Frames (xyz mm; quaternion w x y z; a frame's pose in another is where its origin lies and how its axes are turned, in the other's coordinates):
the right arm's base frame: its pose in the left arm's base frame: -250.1 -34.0 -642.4 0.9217 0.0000 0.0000 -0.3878
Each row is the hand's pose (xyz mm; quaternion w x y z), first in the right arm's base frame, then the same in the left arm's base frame.
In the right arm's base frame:
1: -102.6 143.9 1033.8 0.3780 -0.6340 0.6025 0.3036
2: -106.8 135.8 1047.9 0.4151 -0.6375 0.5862 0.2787
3: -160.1 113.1 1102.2 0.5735 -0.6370 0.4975 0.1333
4: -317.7 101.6 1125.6 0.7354 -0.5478 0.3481 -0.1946
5: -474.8 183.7 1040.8 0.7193 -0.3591 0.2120 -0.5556
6: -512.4 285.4 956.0 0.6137 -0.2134 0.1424 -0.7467
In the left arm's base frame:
1: -219.0 140.0 391.4 0.4662 -0.3507 0.8012 0.1332
2: -227.7 137.3 405.5 0.4907 -0.3603 0.7875 0.0959
3: -281.2 159.5 459.8 0.5803 -0.3942 0.7056 -0.0995
4: -399.6 264.2 483.2 0.6024 -0.3699 0.5333 -0.4646
5: -450.7 433.9 398.4 0.4475 -0.2488 0.3347 -0.7911
6: -404.3 531.9 313.6 0.2761 -0.1415 0.2140 -0.9263

